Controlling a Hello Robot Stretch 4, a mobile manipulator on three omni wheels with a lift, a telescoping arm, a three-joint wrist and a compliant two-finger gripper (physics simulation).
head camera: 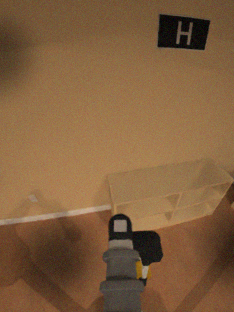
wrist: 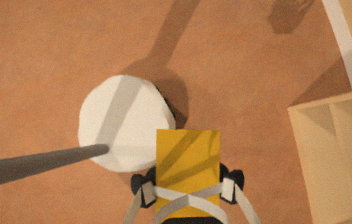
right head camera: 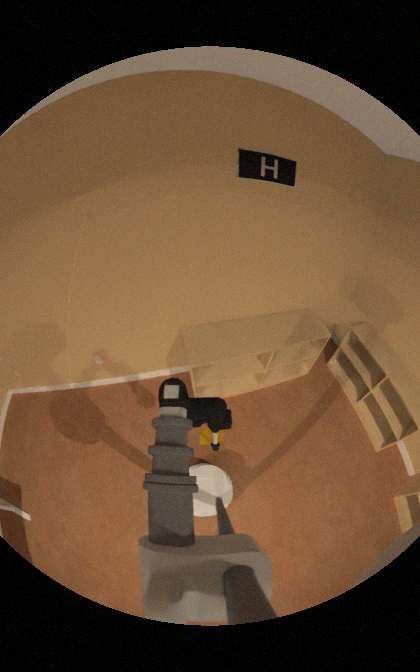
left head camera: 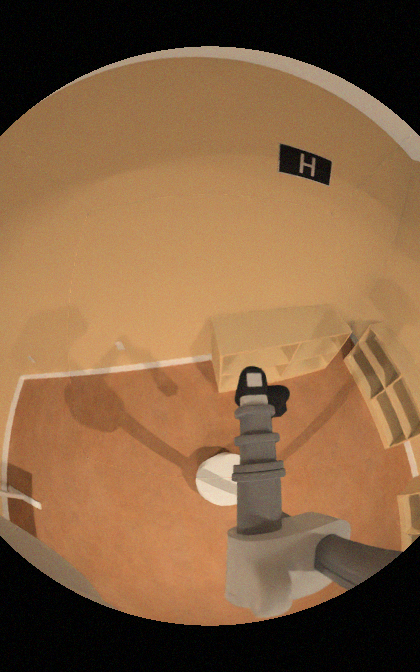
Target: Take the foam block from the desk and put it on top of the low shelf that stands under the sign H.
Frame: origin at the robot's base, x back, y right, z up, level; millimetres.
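Seen in the pictures: gripper, fingertip midpoint: [head camera: 141,271] [wrist: 187,178]; robot's base, link origin: [wrist: 133,124] [left head camera: 224,477].
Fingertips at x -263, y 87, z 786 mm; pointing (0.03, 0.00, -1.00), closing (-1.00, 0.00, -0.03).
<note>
Offsets run from my fingertips to a thing's top centre. Level surfaces: height alone.
The yellow foam block @[dx -1, dy -11, dz +44 mm] [wrist: 188,155] [right head camera: 205,435] is held between the two fingertips of my gripper [wrist: 187,178], which is shut on it; in the head camera view a small part of the block [head camera: 139,269] shows beside the arm. The low shelf @[dz -204 mm] [head camera: 155,182] [left head camera: 275,324] [right head camera: 245,334] stands against the wall under the sign H @[dx -1005, dy +390, dz +1038 mm] [head camera: 183,32] [left head camera: 305,164] [right head camera: 267,167], ahead and a little to the right of the arm. Its top bears no object. In the wrist view a corner of the shelf [wrist: 298,131] shows at the right edge. The block is over the floor, apart from the shelf.
A second low shelf [left head camera: 377,436] [right head camera: 372,434] stands to the right, near the corner. Part of another shelf [left head camera: 404,520] [right head camera: 403,515] shows at the right edge. My round white base [left head camera: 217,480] [right head camera: 212,490] [wrist: 120,125] is below the arm. A white leg [left head camera: 25,497] shows at the far left.
</note>
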